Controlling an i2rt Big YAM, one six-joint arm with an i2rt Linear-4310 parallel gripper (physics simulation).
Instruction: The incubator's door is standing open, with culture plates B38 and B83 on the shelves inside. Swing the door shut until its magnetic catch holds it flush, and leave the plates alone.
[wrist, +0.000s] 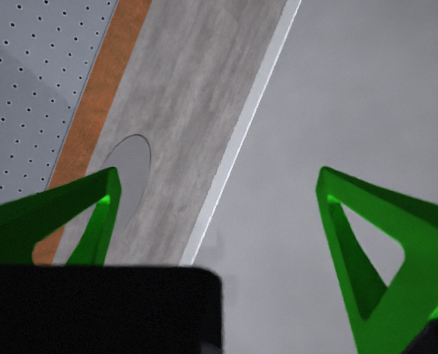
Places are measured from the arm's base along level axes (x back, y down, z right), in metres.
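Where they show: gripper, fingertip midpoint: (218, 178).
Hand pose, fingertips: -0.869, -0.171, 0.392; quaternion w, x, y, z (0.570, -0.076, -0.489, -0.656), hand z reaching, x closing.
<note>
After its pixels a point has its place, as x, y, z.
My gripper (218, 178) @(-0.869, -0.171, 0.392) is open, its two green fingers wide apart with nothing between them. The left finger's tip is in front of a grey oval on the table, and the right finger's tip is over the plain grey surface beyond the table's edge. The incubator, its door and the culture plates B38 and B83 do not show in the wrist view, so I cannot tell the door's angle or where the gripper is relative to it.
A grey wood-grain table top (195, 90) runs diagonally, with a pale edge strip (250, 117) on its right. An orange-brown band (102, 90) and a perforated blue-grey panel (40, 70) @(-0.899, 0.231, 0.393) lie at the left. A black block (105, 310) @(-0.853, -0.224, 0.319) hides the lower left.
</note>
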